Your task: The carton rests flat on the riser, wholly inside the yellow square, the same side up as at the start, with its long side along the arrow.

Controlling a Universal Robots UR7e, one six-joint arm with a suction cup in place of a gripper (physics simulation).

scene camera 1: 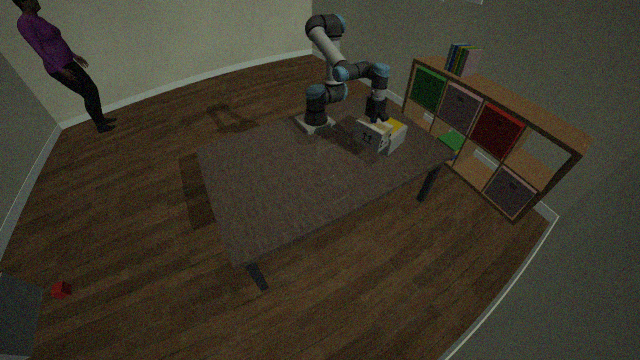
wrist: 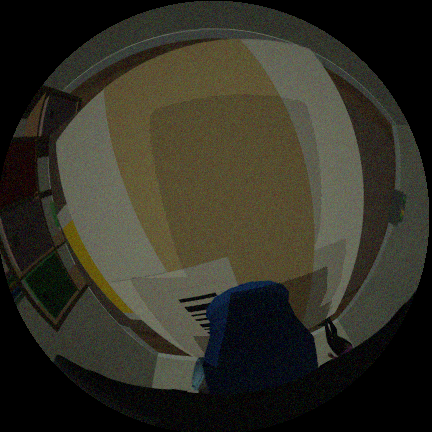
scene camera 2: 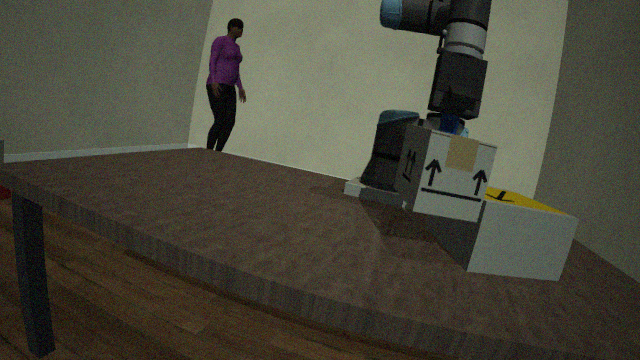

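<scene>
The white carton (scene camera 1: 367, 136) (scene camera 2: 452, 182) (wrist: 230, 175), with tan tape on top and black up arrows on its sides, hangs nearly level above the table, arrows pointing up. My gripper (scene camera 1: 378, 120) (scene camera 2: 450, 125) (wrist: 247, 289), a blue suction cup, is shut on the carton's top. The white riser (scene camera 1: 398, 143) (scene camera 2: 522, 242) stands right of the carton in scene camera 2; the carton overlaps its left top edge in that view. Any contact is unclear. The yellow square (scene camera 1: 395, 124) (scene camera 2: 532, 201) (wrist: 95, 270) and its black arrow (scene camera 2: 501, 195) are partly hidden by the carton.
The riser stands on the brown table (scene camera 1: 300, 175) (scene camera 2: 250, 225), near the arm's base (scene camera 1: 315, 122). A shelf unit (scene camera 1: 530, 100) with coloured boxes stands beyond the table. A person in purple (scene camera 1: 52, 50) (scene camera 2: 225, 62) stands away from the table. A small red object (scene camera 1: 61, 290) lies on the floor.
</scene>
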